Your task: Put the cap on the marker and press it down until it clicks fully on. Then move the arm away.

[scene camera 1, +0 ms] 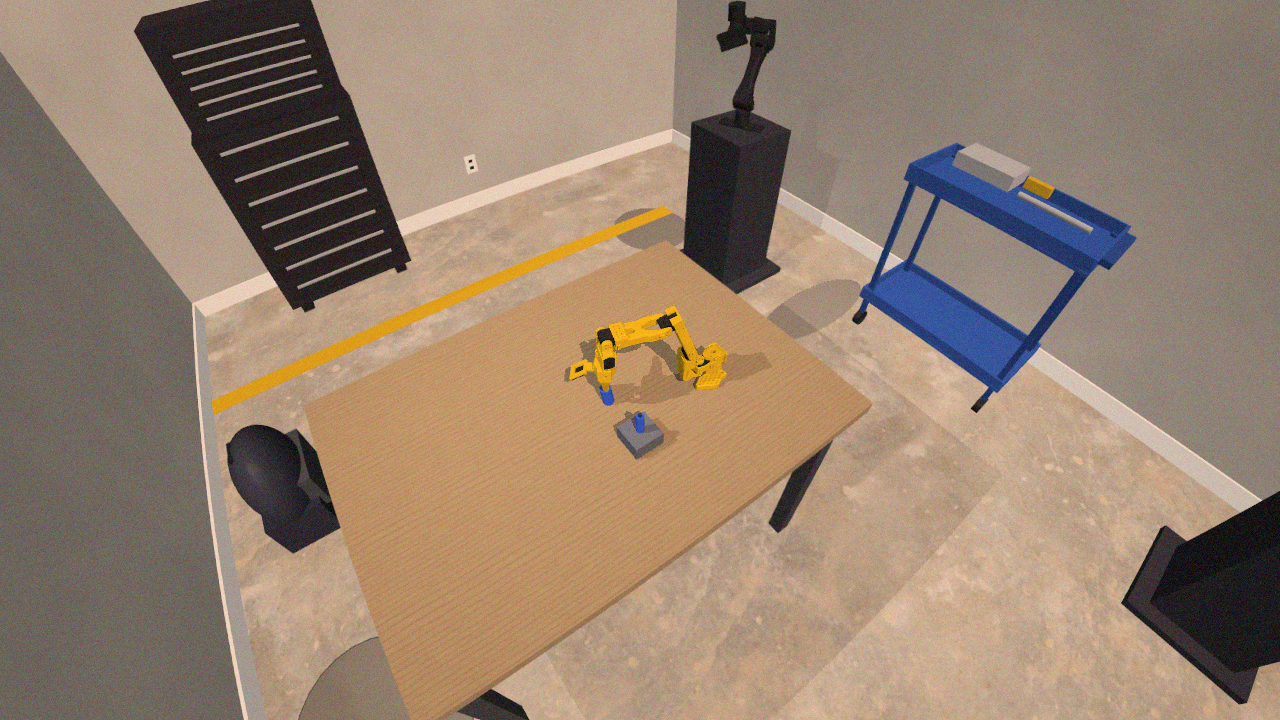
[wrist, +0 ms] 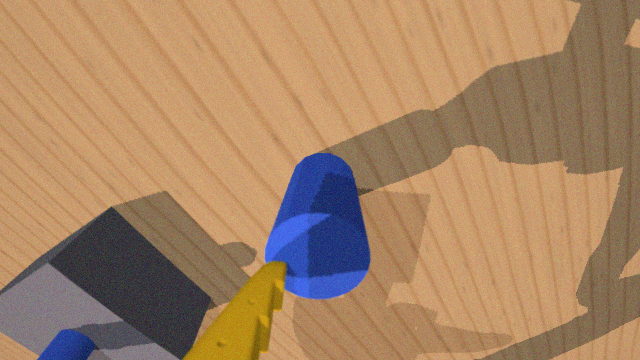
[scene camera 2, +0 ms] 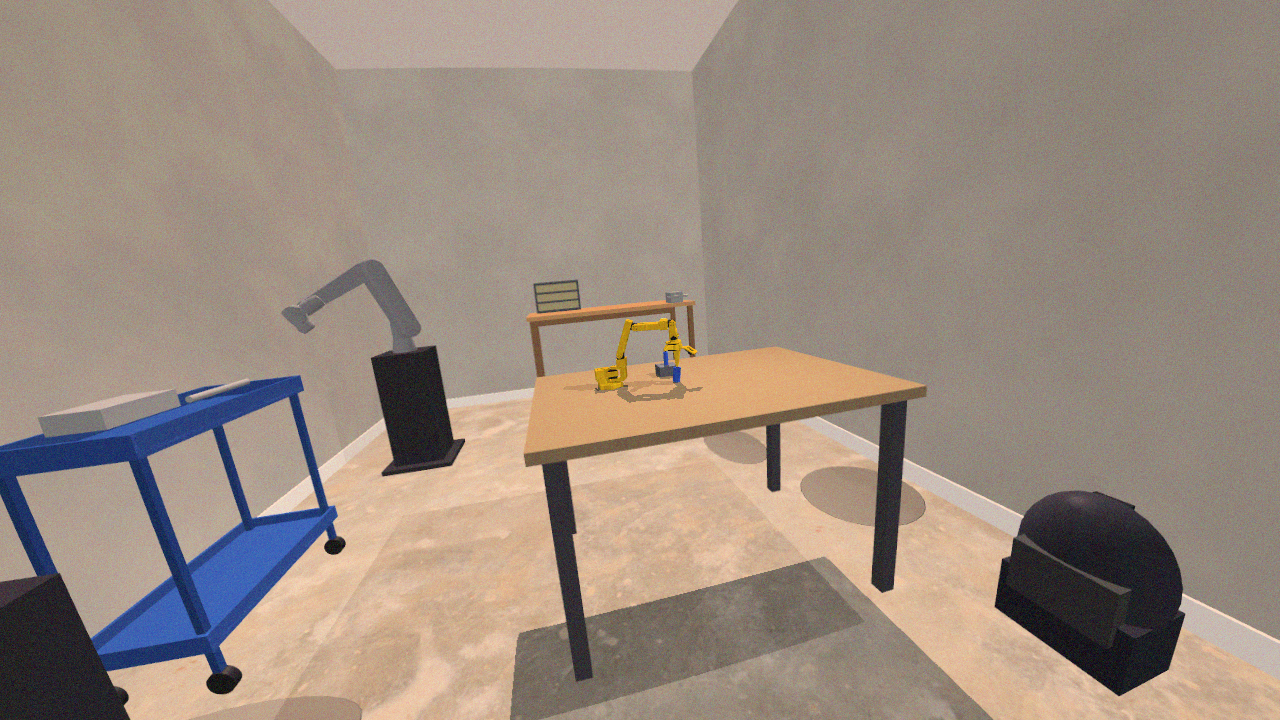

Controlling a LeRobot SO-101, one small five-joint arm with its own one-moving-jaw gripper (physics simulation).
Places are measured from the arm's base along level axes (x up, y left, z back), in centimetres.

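Pixels of known places: hand, its tool point: [scene camera 1: 606,389] [wrist: 284,280] [scene camera 2: 676,365]; arm's base, origin of its link: [scene camera 1: 696,377] [scene camera 2: 615,385].
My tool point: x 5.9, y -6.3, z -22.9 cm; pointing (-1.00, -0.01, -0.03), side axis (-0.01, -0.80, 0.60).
Note:
For each thing: its top centre in the pictures, then the offset to it from my tool point. Level surfaces: height alone.
- blue cap, centre of its top: [wrist: 320,272] [scene camera 1: 606,387] [scene camera 2: 676,367] dx -0.3, dy -0.8, dz +0.5 cm
- blue marker, centre of its top: [scene camera 1: 640,413] [scene camera 2: 665,349] dx +4.4, dy +12.8, dz +0.5 cm
- grey block, centre of its top: [wrist: 77,340] [scene camera 1: 640,430] [scene camera 2: 666,364] dx -2.0, dy +12.8, dz +0.5 cm
- wooden table, height of its surface: dx -5.9 cm
The blue cap [scene camera 1: 607,396] [scene camera 2: 676,375] [wrist: 320,245] stands upright on the table, apart from the marker. The blue marker [scene camera 1: 640,421] [scene camera 2: 665,359] [wrist: 66,346] stands upright, tip up, in a grey block [scene camera 1: 638,440] [scene camera 2: 662,370] [wrist: 132,280]. My gripper [scene camera 1: 591,379] [scene camera 2: 685,357] is fully open and points down at the cap. In the wrist view the notched fixed jaw [wrist: 245,320] shows, its tip overlapping the left edge of the cap's top; the moving jaw is out of the picture. Whether the jaw touches the cap is unclear.
The yellow arm's base [scene camera 1: 707,367] [scene camera 2: 610,377] stands on the wooden table [scene camera 1: 483,501] [scene camera 2: 760,394], on the far side of the block in scene camera 1. A blue cart [scene camera 1: 1011,219] [scene camera 2: 223,410] and dark pedestals stand on the floor away from the table.

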